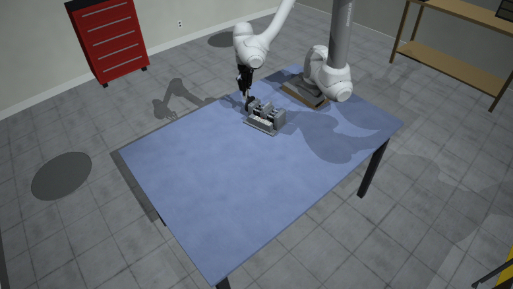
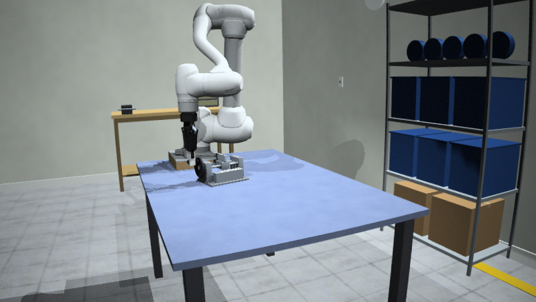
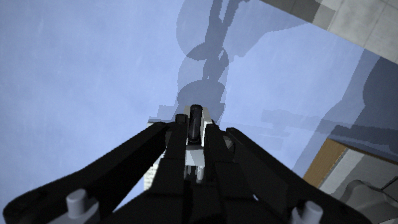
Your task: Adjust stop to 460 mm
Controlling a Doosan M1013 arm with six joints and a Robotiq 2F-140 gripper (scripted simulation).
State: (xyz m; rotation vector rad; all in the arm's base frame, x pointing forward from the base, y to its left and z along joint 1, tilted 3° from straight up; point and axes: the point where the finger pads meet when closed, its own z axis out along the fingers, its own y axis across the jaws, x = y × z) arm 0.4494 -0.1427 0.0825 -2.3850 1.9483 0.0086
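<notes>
My hand is 2 cm to the right of the black handwheel and 2 cm above it. The rest, counted from my hand: grey stop block: 15 cm to the left, 3 cm below, 1 cm behind.
</notes>
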